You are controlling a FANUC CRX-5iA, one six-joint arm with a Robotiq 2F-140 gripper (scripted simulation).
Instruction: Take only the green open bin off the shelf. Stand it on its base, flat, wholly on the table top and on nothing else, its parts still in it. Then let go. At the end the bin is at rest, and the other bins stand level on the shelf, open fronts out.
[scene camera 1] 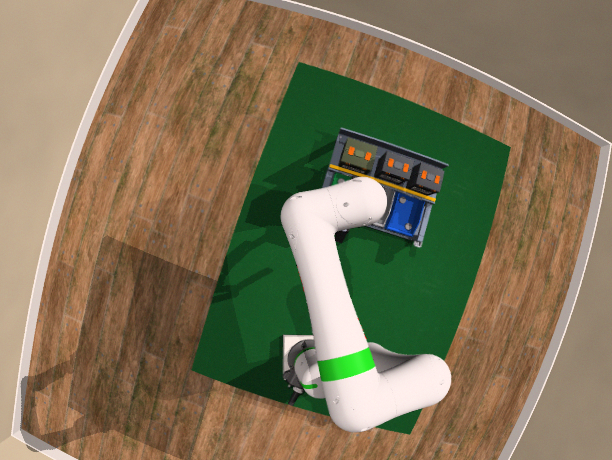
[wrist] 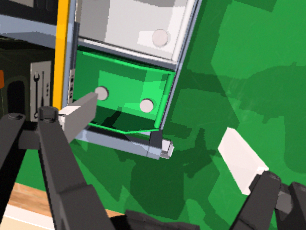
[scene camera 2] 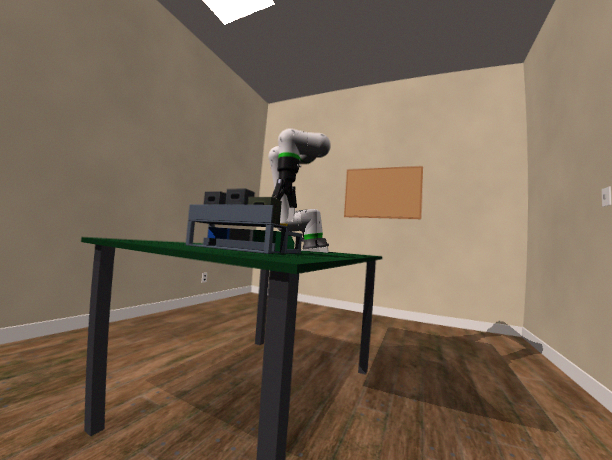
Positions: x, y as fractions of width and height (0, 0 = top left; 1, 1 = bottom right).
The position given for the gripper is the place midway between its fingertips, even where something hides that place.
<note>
In view: the gripper (wrist: 0.52, 0.53), a green open bin (wrist: 0.42, 0.35) and a blue bin (scene camera 1: 0.67, 0.46).
The wrist view misses the blue bin: it is out of frame.
</note>
